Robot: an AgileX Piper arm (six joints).
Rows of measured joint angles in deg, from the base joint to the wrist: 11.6, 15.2, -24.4, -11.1, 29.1, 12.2; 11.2, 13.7, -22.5, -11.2, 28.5, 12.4; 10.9, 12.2, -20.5, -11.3, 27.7, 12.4; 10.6, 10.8, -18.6, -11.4, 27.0, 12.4; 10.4, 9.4, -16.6, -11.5, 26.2, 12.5; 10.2, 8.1, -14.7, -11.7, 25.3, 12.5; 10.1, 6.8, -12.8, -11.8, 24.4, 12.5; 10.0, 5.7, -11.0, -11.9, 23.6, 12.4; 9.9, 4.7, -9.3, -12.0, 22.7, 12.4; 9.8, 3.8, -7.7, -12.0, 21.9, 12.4; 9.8, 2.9, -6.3, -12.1, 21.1, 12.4; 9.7, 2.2, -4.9, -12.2, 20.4, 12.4; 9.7, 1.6, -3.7, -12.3, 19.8, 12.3; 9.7, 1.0, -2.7, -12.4, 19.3, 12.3; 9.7, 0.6, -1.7, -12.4, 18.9, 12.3
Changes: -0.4, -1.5, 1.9, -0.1, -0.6, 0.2; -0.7, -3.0, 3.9, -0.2, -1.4, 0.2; -1.0, -4.4, 5.8, -0.3, -2.1, 0.2; -1.2, -5.8, 7.8, -0.4, -2.9, 0.3; -1.4, -7.1, 9.7, -0.6, -3.8, 0.3; -1.5, -8.4, 11.6, -0.7, -4.7, 0.3; -1.6, -9.5, 13.4, -0.8, -5.5, 0.2; -1.7, -10.5, 15.1, -0.9, -6.4, 0.2; -1.8, -11.4, 16.7, -0.9, -7.2, 0.2; -1.8, -12.3, 18.1, -1.0, -8.0, 0.2; -1.9, -13.0, 19.5, -1.1, -8.7, 0.2; -1.9, -13.6, 20.7, -1.2, -9.3, 0.1; -1.9, -14.2, 21.7, -1.3, -9.8, 0.1; -1.9, -14.6, 22.7, -1.3, -10.2, 0.1
